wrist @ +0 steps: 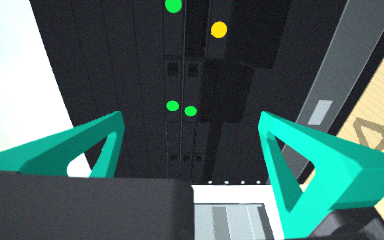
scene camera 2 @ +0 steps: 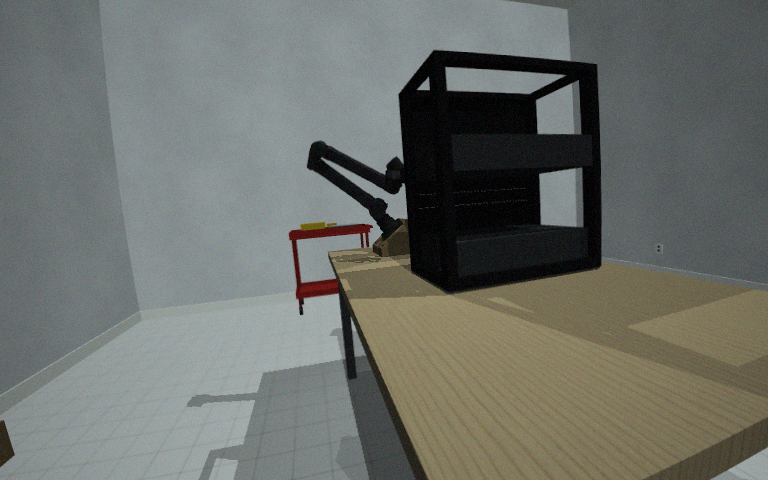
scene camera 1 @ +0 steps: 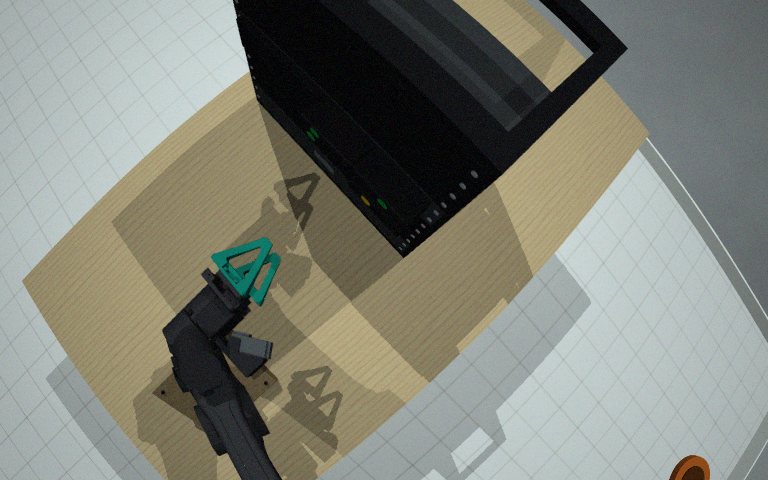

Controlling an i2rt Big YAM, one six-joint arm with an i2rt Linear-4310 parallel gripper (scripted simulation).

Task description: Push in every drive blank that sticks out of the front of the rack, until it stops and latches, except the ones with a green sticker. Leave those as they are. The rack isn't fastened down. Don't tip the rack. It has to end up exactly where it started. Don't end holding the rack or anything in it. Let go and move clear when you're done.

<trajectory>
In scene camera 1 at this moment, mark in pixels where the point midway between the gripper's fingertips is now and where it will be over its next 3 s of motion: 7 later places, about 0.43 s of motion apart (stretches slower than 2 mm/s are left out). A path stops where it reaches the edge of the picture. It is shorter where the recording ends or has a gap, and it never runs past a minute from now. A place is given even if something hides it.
My gripper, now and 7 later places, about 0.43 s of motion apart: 274, 248; 269, 247; 270, 243; 283, 193; 292, 155; 293, 159; 314, 193; 340, 230
</trajectory>
